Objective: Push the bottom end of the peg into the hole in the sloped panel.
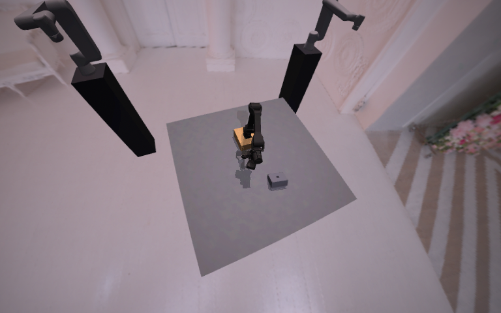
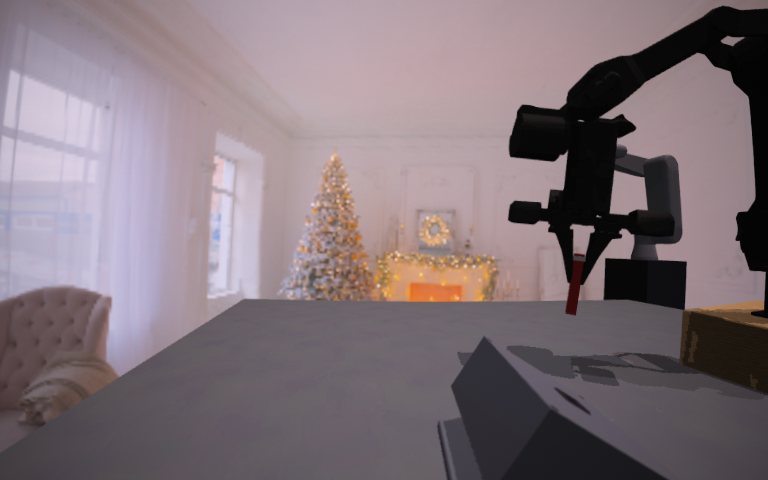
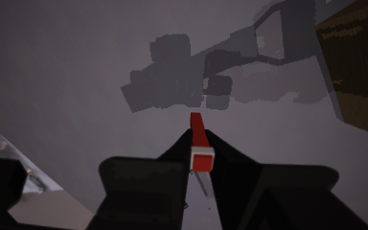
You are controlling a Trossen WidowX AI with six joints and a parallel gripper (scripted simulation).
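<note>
My gripper tip is now 140 mm short of the hole, 170 mm to the right of it and 60 mm above it. The rest, counted from my gripper tip: red peg: 20 mm above; sloped panel: 160 mm ahead, 170 mm to the left, 90 mm below.
</note>
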